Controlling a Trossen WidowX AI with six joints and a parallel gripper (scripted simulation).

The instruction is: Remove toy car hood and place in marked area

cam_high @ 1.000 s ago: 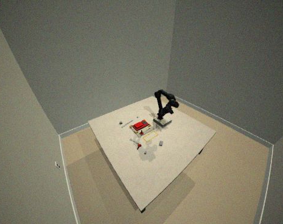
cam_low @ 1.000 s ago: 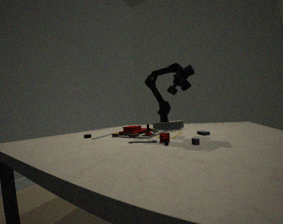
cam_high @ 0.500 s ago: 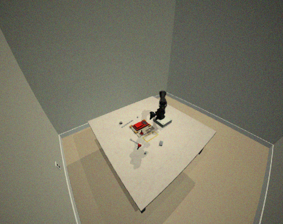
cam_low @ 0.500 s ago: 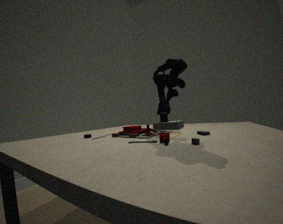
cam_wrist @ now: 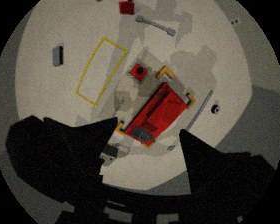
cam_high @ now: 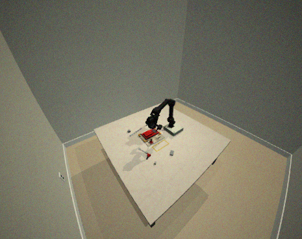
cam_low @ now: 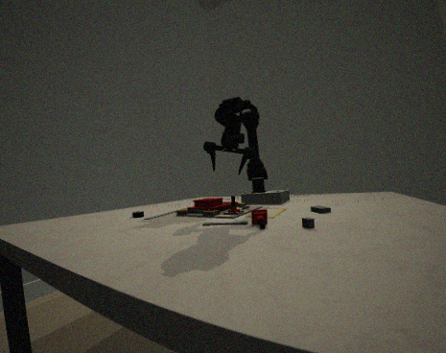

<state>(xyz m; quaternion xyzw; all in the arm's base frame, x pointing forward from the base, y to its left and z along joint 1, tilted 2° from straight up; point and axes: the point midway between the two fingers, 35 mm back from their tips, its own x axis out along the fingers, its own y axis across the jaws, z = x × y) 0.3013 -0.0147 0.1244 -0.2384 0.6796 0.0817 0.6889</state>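
Right now the red hood is 10 cm below my gripper tip, 7 cm to the right of it and 2 cm ahead of it.
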